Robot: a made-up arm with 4 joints. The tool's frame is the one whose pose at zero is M. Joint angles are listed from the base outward.
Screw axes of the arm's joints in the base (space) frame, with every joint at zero. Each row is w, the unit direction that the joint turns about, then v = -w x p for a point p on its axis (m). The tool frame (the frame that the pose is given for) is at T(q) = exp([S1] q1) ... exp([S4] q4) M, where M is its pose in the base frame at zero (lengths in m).
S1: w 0 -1 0 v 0.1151 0 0
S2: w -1 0 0 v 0 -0.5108 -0.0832
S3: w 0 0 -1 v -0.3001 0.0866 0
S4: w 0 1 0 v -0.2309 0 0.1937
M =
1 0 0 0.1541
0 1 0 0.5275
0 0 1 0.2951
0 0 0 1
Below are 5 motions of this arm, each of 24 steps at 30 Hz.
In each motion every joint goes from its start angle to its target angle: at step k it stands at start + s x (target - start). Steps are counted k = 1, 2, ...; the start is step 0. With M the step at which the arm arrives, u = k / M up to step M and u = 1 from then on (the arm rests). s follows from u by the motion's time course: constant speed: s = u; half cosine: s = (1 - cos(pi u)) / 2; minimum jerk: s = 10 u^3 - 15 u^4 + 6 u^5.
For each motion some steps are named. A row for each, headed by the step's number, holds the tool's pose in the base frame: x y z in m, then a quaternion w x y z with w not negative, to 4 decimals.
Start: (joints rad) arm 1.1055 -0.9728 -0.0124 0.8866
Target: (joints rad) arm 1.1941 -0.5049 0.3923 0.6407
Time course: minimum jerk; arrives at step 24
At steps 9, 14, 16, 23, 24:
9: -0.5364 0.4683 0.6285 0.9033 0.2671 -0.1211 0.3131
14: -0.4380 0.4946 0.5869 0.9240 0.2866 -0.1632 0.1936
16: -0.4017 0.4981 0.5725 0.9271 0.2921 -0.1816 0.1490
23: -0.3464 0.4972 0.5517 0.9269 0.2988 -0.2125 0.0800
24: -0.3462 0.4972 0.5517 0.9269 0.2988 -0.2126 0.0798

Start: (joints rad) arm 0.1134 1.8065 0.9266 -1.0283
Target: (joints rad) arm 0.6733 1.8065 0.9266 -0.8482
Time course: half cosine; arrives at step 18
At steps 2, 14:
2: 0.2876 -0.4712 0.1329 0.2729 -0.7532 -0.5961 0.0537
14: 0.2488 -0.4598 0.2617 0.1732 -0.7326 -0.6324 -0.1827

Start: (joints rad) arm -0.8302 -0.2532 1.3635 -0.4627
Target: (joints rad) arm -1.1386 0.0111 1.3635 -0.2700
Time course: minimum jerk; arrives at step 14
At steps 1, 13, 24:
1: 0.4065 0.3524 0.0555 0.7427 -0.2987 0.2193 -0.5578
13: 0.2824 0.2939 -0.1066 0.7060 -0.4110 0.3232 -0.4777
24: 0.2819 0.2936 -0.1070 0.7058 -0.4113 0.3235 -0.4774

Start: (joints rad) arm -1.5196 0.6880 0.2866 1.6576
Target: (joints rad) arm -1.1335 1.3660 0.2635 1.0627
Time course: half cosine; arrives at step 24
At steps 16, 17, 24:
16: -0.0972 -0.0828 -0.2322 0.3518 -0.5591 0.7433 -0.1057
17: -0.0905 -0.1034 -0.2321 0.3693 -0.5747 0.7234 -0.1004
24: -0.0618 -0.1778 -0.2282 0.4239 -0.6289 0.6469 -0.0797

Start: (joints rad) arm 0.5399 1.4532 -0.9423 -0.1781
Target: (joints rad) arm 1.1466 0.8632 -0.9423 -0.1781
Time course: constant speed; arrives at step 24
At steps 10, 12, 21, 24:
10: 0.1046 -0.0922 -0.0779 0.7690 -0.5952 -0.1143 0.2032
12: 0.1140 -0.0624 -0.0721 0.7720 -0.5850 -0.1478 0.1999
21: 0.1364 0.0699 -0.0323 0.7648 -0.5377 -0.2985 0.1917
24: 0.1354 0.1127 -0.0163 0.7550 -0.5218 -0.3480 0.1914

